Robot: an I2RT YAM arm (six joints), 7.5 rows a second.
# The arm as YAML. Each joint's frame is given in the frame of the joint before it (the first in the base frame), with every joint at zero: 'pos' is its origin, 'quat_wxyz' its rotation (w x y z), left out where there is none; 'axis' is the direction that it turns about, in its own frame. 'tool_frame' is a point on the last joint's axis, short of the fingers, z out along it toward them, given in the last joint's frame.
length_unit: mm
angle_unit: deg
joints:
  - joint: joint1
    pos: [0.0, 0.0, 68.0]
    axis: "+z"
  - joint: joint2
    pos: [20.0, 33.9, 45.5]
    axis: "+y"
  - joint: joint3
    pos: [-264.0, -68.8, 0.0]
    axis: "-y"
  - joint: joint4
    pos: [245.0, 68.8, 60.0]
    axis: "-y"
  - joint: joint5
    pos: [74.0, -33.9, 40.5]
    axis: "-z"
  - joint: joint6
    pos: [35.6, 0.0, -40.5]
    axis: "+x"
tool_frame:
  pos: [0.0, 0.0, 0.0]
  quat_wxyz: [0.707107, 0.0, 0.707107, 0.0]
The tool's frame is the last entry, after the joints.
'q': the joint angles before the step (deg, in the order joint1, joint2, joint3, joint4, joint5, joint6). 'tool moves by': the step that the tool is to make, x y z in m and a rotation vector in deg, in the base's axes. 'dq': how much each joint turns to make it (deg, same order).
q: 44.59 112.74 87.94 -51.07 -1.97 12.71
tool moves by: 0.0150 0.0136 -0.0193 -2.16 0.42 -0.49
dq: 0.00 6.01 4.51 -0.31 1.32 0.19
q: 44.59 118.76 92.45 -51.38 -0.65 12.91
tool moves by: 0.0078 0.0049 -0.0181 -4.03 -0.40 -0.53
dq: 0.00 3.96 2.11 -0.70 3.19 -0.08
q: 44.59 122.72 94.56 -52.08 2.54 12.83
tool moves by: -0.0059 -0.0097 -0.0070 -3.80 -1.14 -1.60
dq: -0.07 -1.20 -3.45 0.32 3.70 0.98
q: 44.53 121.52 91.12 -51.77 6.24 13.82
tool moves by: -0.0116 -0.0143 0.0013 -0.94 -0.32 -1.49
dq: -0.20 -3.73 -5.43 1.13 1.06 1.17
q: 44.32 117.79 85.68 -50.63 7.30 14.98
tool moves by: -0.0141 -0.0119 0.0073 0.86 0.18 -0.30
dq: 0.14 -4.48 -4.88 0.81 -0.68 0.54
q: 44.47 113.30 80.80 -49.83 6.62 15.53
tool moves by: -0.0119 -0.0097 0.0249 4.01 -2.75 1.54
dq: 0.11 -6.59 -3.51 1.83 -1.17 -1.25
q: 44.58 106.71 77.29 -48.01 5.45 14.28
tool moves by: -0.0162 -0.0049 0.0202 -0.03 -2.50 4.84
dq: 1.39 -4.99 -1.82 -1.04 0.93 -3.79
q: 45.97 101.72 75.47 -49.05 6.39 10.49
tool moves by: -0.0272 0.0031 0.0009 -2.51 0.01 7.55
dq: 3.83 -2.96 -3.18 -1.18 0.73 -4.04
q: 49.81 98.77 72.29 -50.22 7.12 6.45
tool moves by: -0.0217 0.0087 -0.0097 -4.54 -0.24 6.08
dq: 4.19 0.20 -1.80 -1.05 2.54 -2.48
